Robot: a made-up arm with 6 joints. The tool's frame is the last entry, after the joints. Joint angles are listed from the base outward.
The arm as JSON. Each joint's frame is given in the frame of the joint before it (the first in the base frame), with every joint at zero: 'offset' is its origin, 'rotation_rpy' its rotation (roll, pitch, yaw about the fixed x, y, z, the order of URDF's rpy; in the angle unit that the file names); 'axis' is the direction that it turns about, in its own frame. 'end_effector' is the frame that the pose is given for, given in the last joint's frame.
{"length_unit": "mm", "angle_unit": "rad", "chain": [
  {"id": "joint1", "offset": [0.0, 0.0, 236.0], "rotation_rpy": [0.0, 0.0, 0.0], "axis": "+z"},
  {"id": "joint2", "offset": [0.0, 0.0, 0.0], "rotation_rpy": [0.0, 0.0, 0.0], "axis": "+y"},
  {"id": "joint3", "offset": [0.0, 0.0, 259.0], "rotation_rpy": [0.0, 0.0, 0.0], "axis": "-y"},
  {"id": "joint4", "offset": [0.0, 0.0, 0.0], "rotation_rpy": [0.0, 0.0, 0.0], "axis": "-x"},
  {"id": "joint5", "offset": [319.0, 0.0, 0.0], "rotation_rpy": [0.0, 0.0, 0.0], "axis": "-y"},
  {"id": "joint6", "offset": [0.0, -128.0, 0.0], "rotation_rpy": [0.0, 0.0, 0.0], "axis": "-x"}
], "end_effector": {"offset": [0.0, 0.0, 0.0], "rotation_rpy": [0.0, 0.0, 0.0]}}
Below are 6 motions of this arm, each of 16 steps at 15 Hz.
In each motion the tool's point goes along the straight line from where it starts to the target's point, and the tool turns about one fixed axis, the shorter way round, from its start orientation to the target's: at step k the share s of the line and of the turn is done. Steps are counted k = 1, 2, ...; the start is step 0. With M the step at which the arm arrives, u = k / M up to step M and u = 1 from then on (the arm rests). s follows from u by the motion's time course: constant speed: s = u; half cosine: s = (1 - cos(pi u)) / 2; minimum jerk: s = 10 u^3 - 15 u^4 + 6 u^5.
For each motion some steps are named. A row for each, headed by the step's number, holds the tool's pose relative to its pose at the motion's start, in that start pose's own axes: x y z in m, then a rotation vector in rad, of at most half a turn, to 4 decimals.
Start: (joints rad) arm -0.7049 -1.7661 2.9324 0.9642 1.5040 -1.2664
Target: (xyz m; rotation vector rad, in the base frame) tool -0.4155 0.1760 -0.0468 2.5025 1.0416 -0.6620
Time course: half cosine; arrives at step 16
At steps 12, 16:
12: -0.1835 0.1063 -0.1395 1.2609 0.1251 -0.6176
16: -0.2149 0.1246 -0.1634 1.4772 0.1465 -0.7236

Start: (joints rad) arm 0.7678 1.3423 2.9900 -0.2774 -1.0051 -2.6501
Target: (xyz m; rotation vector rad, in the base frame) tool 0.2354 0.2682 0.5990 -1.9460 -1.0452 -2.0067
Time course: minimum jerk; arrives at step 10
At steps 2, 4, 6, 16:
2: 0.0056 -0.0087 0.0012 -0.0033 0.0425 0.0040
4: 0.0308 -0.0474 0.0068 -0.0183 0.2327 0.0218
6: 0.0661 -0.1020 0.0146 -0.0394 0.5004 0.0470
16: 0.0969 -0.1495 0.0213 -0.0577 0.7331 0.0688

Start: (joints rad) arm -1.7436 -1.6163 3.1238 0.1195 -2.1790 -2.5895
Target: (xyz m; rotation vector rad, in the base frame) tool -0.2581 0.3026 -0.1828 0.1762 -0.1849 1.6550
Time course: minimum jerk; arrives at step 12
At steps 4, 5, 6, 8, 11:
4: -0.0032 0.0420 0.0020 0.1227 0.0641 0.0492
5: -0.0053 0.0693 0.0034 0.2026 0.1059 0.0813
6: -0.0076 0.1000 0.0048 0.2922 0.1527 0.1172
8: -0.0120 0.1580 0.0077 0.4618 0.2413 0.1853
11: -0.0151 0.1990 0.0096 0.5815 0.3039 0.2333

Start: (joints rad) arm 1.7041 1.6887 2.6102 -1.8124 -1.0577 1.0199
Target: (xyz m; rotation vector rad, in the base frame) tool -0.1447 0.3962 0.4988 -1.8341 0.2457 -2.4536
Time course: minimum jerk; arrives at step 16
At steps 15, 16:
15: 0.0918 0.1191 0.1128 0.1286 -0.7486 0.0253
16: 0.0920 0.1194 0.1130 0.1289 -0.7502 0.0254

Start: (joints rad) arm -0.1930 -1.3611 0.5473 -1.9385 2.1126 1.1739
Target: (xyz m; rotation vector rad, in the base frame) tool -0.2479 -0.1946 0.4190 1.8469 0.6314 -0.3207
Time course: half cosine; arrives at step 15
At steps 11, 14, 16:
11: 0.2733 0.0031 0.1183 -0.7916 0.9420 -0.7305
14: 0.3238 0.0036 0.1402 -0.9381 1.1164 -0.8658
16: 0.3274 0.0037 0.1418 -0.9485 1.1287 -0.8753

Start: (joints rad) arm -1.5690 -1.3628 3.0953 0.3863 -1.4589 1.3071
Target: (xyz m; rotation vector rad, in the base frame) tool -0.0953 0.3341 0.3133 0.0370 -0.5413 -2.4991
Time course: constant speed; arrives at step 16
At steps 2, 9, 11, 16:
2: 0.0096 0.0425 -0.0021 -0.0978 0.2003 0.1063
9: 0.0434 0.1911 -0.0096 -0.4399 0.9014 0.4784
11: 0.0530 0.2335 -0.0118 -0.5377 1.1017 0.5848
16: 0.0771 0.3397 -0.0171 -0.7820 1.6025 0.8506

